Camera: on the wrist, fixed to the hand. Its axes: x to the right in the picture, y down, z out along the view.
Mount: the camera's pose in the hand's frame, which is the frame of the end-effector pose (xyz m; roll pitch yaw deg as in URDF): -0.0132 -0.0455 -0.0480 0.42 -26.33 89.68
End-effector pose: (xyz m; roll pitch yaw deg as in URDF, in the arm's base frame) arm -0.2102 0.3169 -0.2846 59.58 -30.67 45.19
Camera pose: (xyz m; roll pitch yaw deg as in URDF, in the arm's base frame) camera -0.2084 0.3448 -0.3460 -82.81 -59.37 -142.86
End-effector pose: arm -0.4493 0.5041 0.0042 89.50 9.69 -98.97
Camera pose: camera -0.3990 0.5172 -0.0388 158.37 -62.42 -169.22
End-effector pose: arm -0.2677 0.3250 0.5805 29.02 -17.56 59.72
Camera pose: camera -0.2501 0.3225 0.5155 -28.50 -51.80 172.90
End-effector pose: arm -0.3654 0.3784 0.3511 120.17 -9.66 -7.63
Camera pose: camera -0.3672 0.4436 0.3339 -168.37 -33.02 -103.63
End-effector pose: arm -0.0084 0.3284 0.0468 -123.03 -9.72 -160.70
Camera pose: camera 0.0090 0.3509 0.1080 -123.22 77.97 165.25
